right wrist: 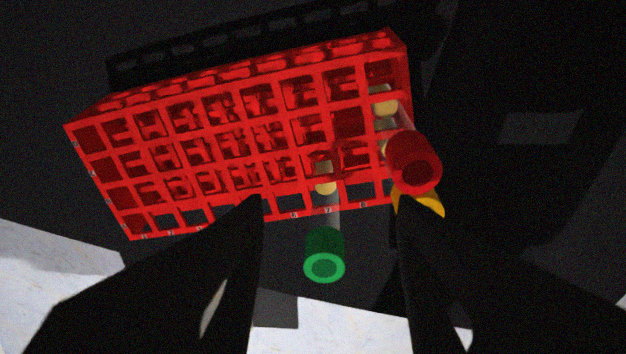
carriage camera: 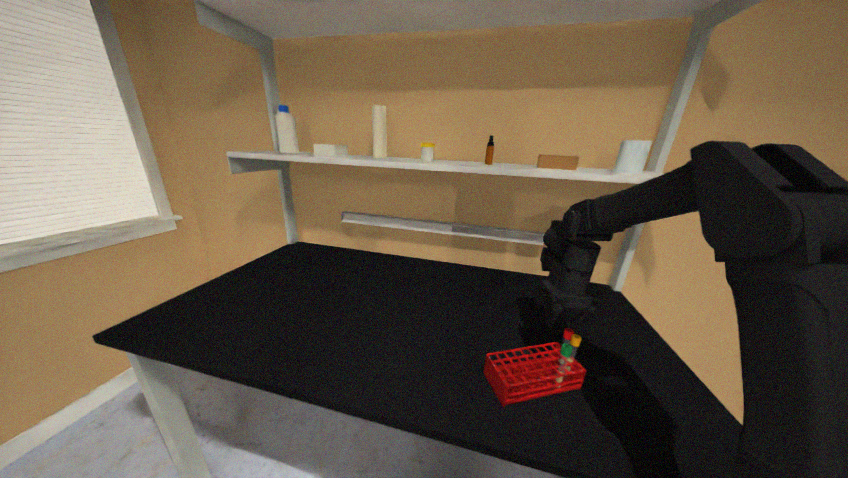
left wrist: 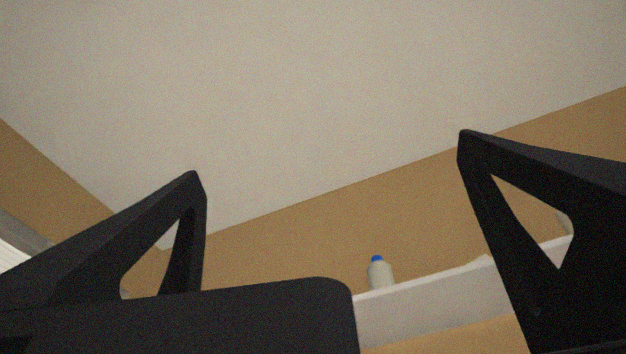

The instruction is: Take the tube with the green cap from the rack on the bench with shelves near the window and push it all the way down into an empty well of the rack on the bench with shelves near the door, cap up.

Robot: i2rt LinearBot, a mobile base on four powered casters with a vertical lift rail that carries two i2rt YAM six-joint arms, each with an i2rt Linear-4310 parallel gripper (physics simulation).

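Places are measured from the left arm's base along level axes (x left, y down, z back), in centimetres.
Pixels of known places: left gripper, fingertip midpoint: [left wrist: 328,164]; right gripper, fingertip midpoint: [right wrist: 330,209] [carriage camera: 558,326].
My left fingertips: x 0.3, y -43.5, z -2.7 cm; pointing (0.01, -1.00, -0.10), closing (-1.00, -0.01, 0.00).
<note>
For each thing: its top centre in the pictures, then the offset to it from my left fingertips. "spot": a spot on its surface instead. Level surfaces: height alone.
- tube with the green cap, top centre: [right wrist: 323,272] [carriage camera: 567,347] dx -68.5, dy +41.3, dz -30.3 cm
- red-capped tube, top centre: [right wrist: 413,177] [carriage camera: 569,330] dx -71.8, dy +41.3, dz -35.5 cm
- yellow-capped tube, surface spot: [right wrist: 435,202] [carriage camera: 576,334] spot: dx -72.9, dy +41.4, dz -34.3 cm
- shelf, surface height: dy +7.9 cm
- bench, surface height: dy +53.2 cm
- window, surface spot: [carriage camera: 65,118] spot: dx +109.3, dy -1.5, dz -110.0 cm
The tube with the green cap [carriage camera: 566,350] [right wrist: 324,252] stands cap up in the red rack [carriage camera: 497,382] [right wrist: 395,52], near the number 7 in the right wrist view. The rack is on the black bench, beside the window. My right gripper [carriage camera: 549,332] [right wrist: 330,209] is open and points down over the rack. In its wrist view the green cap shows between the two fingers, touching neither; the right-hand finger partly covers a yellow cap. My left gripper [left wrist: 328,164] is open and empty, raised and away from the rack. The other rack does not show.
A red-capped tube [carriage camera: 568,334] [right wrist: 412,162] and a yellow-capped tube [carriage camera: 576,340] [right wrist: 435,202] stand close beside the green one at the rack's end. A shelf [carriage camera: 463,167] with bottles and boxes runs above the bench [carriage camera: 356,308]. A window [carriage camera: 65,118] is at the left.
</note>
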